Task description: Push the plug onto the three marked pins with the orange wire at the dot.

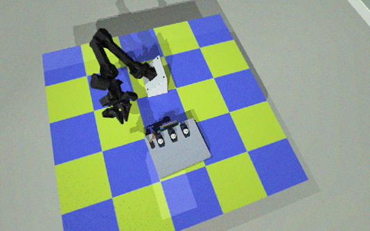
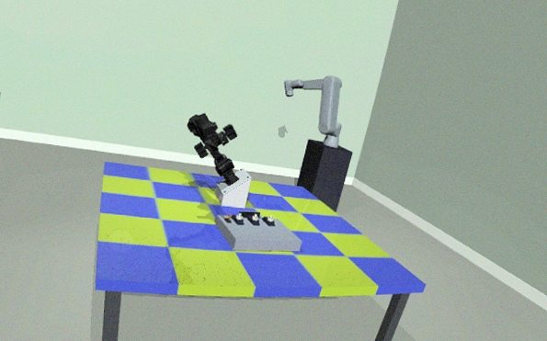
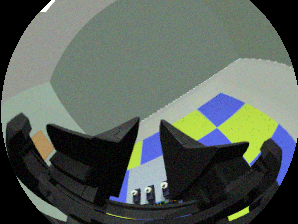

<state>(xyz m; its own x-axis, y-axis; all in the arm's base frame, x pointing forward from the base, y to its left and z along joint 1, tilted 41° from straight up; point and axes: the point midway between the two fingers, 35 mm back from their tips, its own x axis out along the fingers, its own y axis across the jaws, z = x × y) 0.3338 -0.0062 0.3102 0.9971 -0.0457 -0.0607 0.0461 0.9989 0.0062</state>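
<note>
The blue band lies 28 cm below my gripper tip, 16 cm to the left of it and 3 cm behind it. Round my gripper tip: grey printed holder 33 cm below, 21 cm to the left, 13 cm ahead.
</note>
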